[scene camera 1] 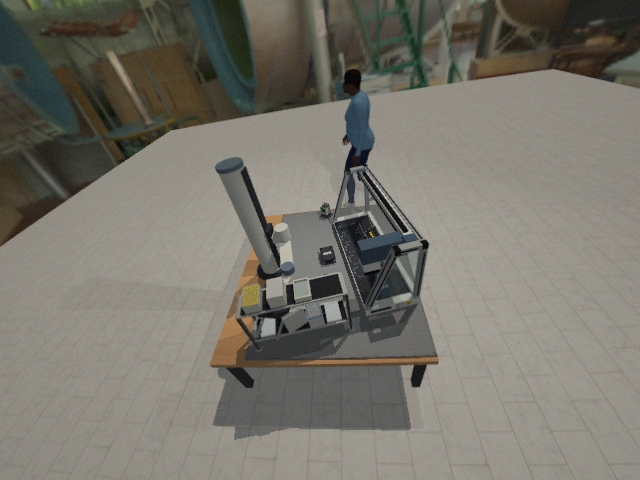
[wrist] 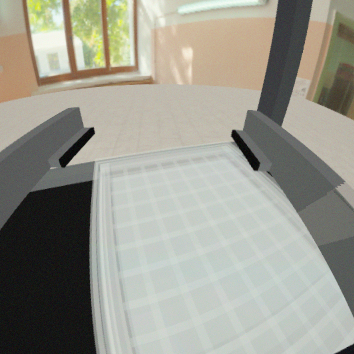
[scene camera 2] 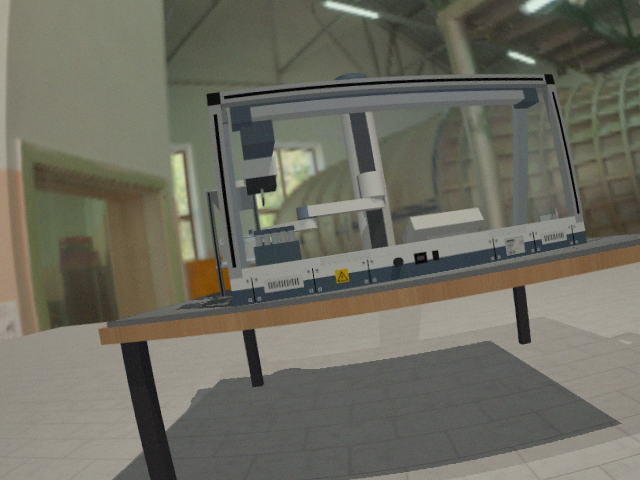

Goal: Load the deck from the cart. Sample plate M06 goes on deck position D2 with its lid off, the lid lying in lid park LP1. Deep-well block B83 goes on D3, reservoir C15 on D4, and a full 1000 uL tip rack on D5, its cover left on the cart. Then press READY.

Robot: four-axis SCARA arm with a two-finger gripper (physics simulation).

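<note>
In the wrist view my gripper is open. Its fingers stand on either side of a pale, clear-topped plate near its far end, with a gap at each finger. In scene camera 1 the cart carries a yellow tip rack, a tall pale block and a shallow pale tray on top. A white plate, a tilted grey box, a blue-edged rack and another white plate lie below. No labels can be read. The fingers are hidden in scene camera 1.
A dark post rises right of the plate in the wrist view. The framed deck machine stands beyond the cart. The arm column, a small dark block and a small green-marked device are on the table.
</note>
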